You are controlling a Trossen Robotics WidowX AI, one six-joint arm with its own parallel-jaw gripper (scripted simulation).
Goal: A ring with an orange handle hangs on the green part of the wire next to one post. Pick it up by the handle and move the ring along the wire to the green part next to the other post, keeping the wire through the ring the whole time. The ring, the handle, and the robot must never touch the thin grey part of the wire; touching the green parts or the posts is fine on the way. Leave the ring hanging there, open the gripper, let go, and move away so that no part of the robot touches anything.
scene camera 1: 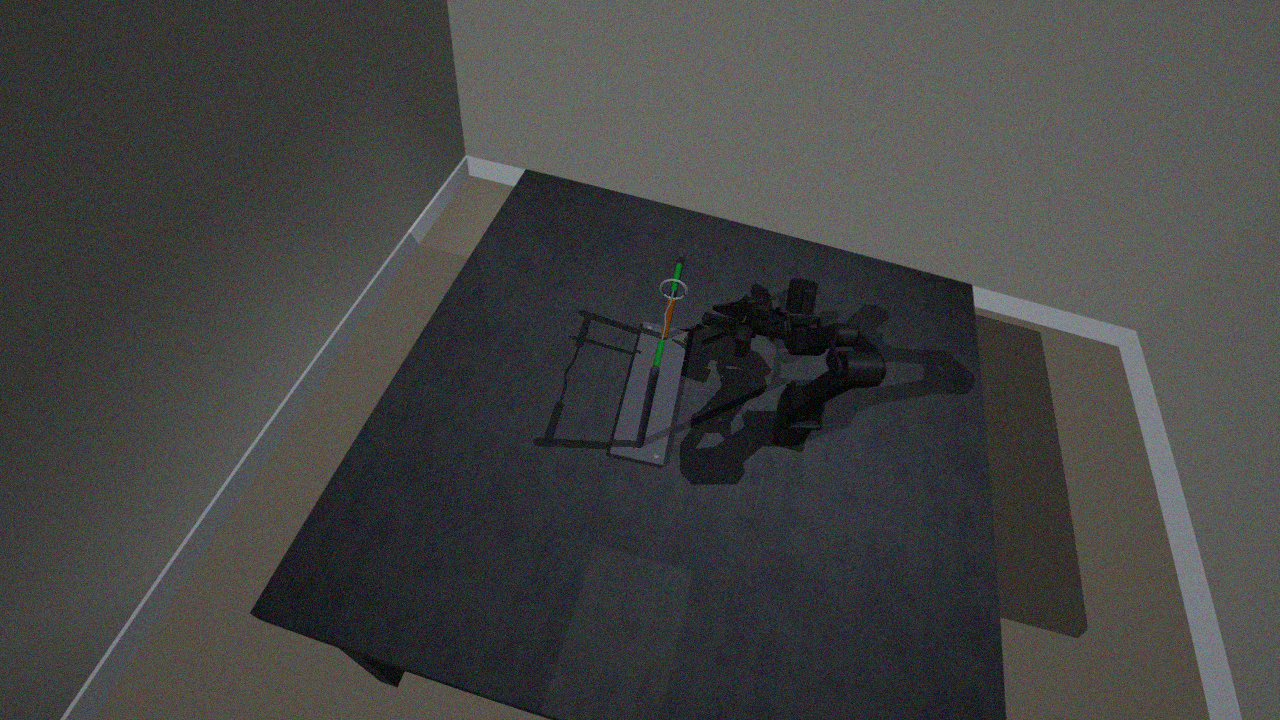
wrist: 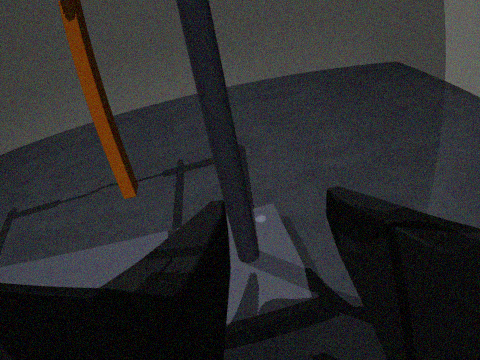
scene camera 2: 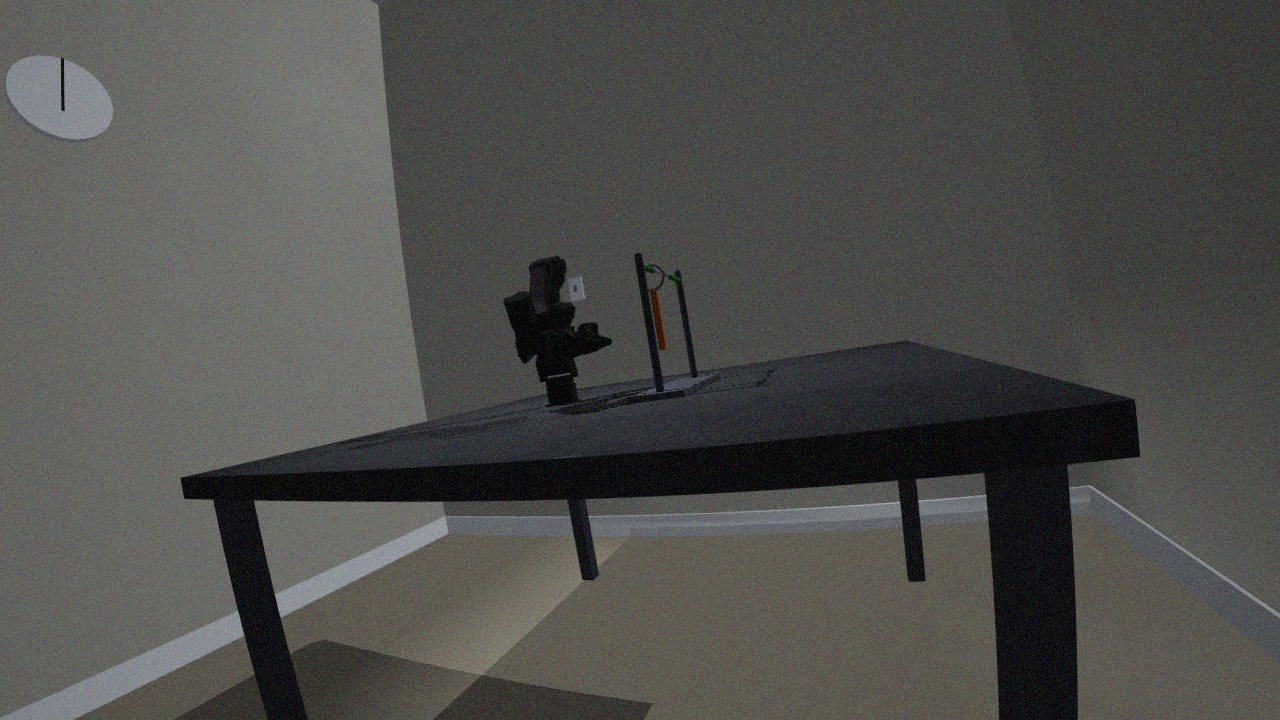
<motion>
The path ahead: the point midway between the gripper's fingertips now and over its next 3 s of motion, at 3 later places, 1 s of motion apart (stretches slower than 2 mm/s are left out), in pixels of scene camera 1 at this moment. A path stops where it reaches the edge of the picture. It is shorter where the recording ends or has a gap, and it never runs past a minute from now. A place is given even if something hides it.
My gripper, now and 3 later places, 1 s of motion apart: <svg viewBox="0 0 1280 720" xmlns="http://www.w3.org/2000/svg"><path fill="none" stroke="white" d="M710 312L684 332L666 329L649 329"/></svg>
</motion>
